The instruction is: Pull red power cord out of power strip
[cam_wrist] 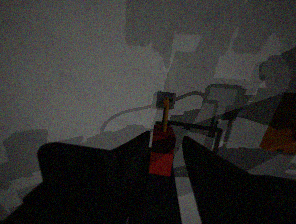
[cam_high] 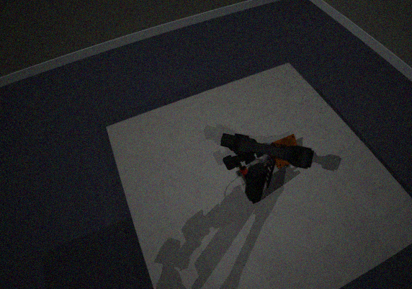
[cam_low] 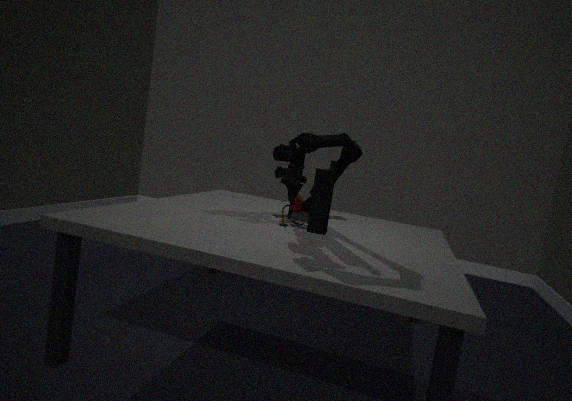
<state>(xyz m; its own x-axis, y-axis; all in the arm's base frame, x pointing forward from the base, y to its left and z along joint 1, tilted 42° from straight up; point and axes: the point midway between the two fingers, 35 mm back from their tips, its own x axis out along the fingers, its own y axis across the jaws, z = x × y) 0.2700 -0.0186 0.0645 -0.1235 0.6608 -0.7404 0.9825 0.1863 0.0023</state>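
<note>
The red plug lies 40 mm to the left of my gripper tip, 10 mm below it and 10 mm behind it.
</note>
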